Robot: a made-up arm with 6 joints. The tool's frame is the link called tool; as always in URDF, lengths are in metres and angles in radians. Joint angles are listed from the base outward.
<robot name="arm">
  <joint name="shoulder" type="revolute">
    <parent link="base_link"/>
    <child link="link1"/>
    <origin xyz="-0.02 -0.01 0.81"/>
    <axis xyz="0 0 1"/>
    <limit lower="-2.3" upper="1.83"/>
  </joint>
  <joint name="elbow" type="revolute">
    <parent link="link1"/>
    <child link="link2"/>
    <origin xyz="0.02 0.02 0"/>
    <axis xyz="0 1 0"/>
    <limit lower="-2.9" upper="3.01"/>
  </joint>
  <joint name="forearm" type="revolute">
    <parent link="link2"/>
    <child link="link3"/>
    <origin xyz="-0.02 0 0.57"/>
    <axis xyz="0 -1 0"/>
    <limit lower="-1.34" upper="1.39"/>
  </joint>
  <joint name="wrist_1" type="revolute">
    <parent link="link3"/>
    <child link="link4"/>
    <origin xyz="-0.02 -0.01 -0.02"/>
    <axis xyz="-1 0 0"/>
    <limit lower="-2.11" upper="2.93"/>
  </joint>
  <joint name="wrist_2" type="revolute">
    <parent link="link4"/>
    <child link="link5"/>
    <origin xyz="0.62 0 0.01"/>
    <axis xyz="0 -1 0"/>
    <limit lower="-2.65" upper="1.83"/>
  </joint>
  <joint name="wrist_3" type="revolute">
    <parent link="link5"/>
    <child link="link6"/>
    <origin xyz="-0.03 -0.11 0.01"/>
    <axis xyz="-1 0 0"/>
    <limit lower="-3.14" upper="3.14"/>
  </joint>
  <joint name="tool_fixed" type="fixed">
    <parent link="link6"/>
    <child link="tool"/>
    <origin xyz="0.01 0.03 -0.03" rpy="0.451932 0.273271 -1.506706"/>
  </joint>
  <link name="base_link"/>
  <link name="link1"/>
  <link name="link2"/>
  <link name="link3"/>
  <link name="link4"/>
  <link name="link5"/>
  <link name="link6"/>
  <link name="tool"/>
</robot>
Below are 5 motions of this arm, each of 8 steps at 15 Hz.
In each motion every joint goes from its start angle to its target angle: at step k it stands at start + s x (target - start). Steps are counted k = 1, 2, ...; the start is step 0. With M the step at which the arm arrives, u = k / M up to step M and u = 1 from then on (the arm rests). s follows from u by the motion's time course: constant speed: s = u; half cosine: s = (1 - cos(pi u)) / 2; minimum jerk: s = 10 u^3 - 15 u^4 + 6 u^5.
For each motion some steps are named. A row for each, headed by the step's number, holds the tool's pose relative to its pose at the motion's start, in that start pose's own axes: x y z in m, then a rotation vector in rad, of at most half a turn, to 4 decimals.
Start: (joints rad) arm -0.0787 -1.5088 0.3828 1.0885 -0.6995 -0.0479
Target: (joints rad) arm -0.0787 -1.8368 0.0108 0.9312 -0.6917 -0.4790
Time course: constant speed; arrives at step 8
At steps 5, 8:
5: 0.0204 -0.1030 -0.0171 -0.0238 0.3299 -0.0768
8: 0.0261 -0.1660 -0.0345 -0.0479 0.5258 -0.1291

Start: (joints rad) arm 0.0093 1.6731 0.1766 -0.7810 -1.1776 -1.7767
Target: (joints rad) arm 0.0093 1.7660 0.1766 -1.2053 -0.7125 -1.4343
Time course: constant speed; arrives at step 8
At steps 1, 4, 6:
1: -0.0018 0.0113 0.0018 -0.0632 0.0019 0.0267
4: -0.0051 0.0460 0.0071 -0.2342 0.0327 0.1195
6: -0.0056 0.0696 0.0104 -0.3298 0.0731 0.1903

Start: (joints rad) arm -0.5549 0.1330 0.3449 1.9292 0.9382 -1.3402
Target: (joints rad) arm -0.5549 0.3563 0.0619 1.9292 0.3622 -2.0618
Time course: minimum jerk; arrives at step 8
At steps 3, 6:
3: 0.0061 0.0136 -0.0932 -0.0506 0.2220 -0.2362
6: -0.0047 0.0304 -0.2987 -0.1345 0.6340 -0.8010

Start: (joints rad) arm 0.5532 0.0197 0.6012 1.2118 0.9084 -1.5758
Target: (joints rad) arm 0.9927 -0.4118 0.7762 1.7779 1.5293 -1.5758
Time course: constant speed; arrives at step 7
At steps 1, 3, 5, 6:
1: -0.0712 0.0306 0.0230 -0.0476 -0.0030 0.1761
3: -0.2122 0.0643 0.0867 -0.1346 -0.0300 0.5092
5: -0.3435 0.0608 0.1718 -0.2128 -0.0878 0.8095
6: -0.4025 0.0453 0.2211 -0.2493 -0.1284 0.9443

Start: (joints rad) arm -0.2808 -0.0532 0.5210 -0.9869 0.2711 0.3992
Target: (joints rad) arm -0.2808 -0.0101 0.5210 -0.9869 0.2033 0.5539
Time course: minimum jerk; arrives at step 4
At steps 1, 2, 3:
1: 0.0035 -0.0007 -0.0031 -0.0109 -0.0158 0.0048
2: 0.0170 -0.0034 -0.0146 -0.0530 -0.0755 0.0244
3: 0.0307 -0.0063 -0.0258 -0.0955 -0.1338 0.0458

